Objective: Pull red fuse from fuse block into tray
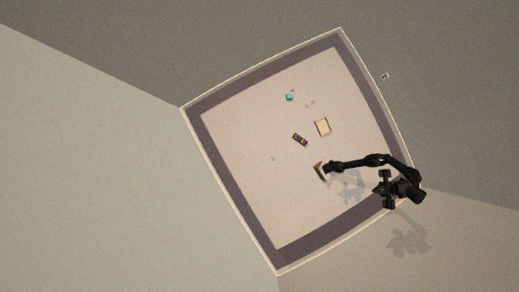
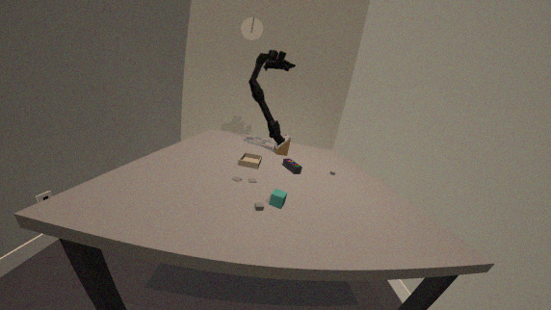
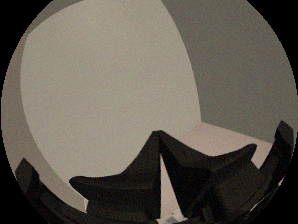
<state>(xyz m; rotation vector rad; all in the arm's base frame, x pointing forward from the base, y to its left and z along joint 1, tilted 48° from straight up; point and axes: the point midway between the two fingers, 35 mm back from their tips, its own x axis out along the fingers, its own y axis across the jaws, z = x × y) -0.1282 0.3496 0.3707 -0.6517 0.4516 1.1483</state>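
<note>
Right now the red fuse is 340 mm ahead of my gripper tip, 80 mm to the left of it and 580 mm below it. From my gripper tip the other things lie so: teal cube 660 mm ahead, 580 mm below; tan tray 340 mm ahead, 150 mm to the right, 600 mm below.
</note>
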